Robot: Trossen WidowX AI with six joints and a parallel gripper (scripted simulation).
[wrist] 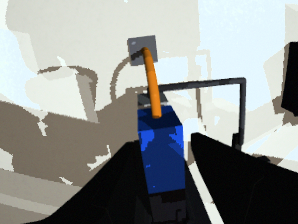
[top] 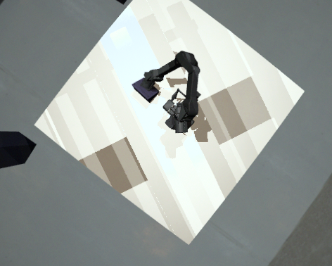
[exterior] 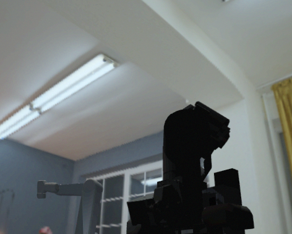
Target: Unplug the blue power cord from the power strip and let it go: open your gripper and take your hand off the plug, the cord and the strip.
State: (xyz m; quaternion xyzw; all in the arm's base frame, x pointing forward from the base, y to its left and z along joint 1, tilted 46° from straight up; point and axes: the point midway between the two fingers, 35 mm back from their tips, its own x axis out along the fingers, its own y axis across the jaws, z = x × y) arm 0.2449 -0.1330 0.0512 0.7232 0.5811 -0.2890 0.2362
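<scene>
Now: the blue plug 30 mm to the left of my gripper tip.
</scene>
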